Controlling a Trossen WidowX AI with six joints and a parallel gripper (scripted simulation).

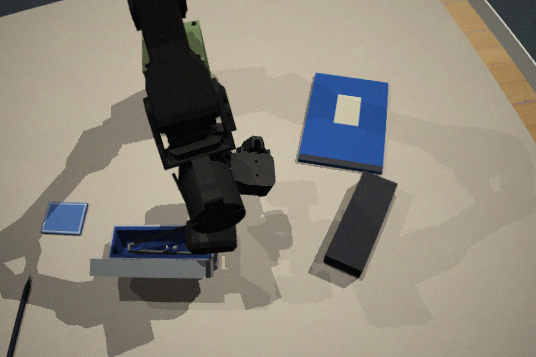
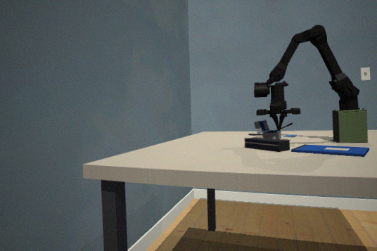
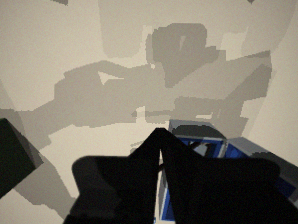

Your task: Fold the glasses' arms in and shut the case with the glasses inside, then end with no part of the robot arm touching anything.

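Now: hand 50 mm short of the glasses case, 100 mm to the left of it and 40 mm above it. The rest, counted from my hand: small blue square (70 mm behind, 280 mm to the right, 80 mm below); then black box (60 mm ahead, 210 mm to the left, 70 mm below).
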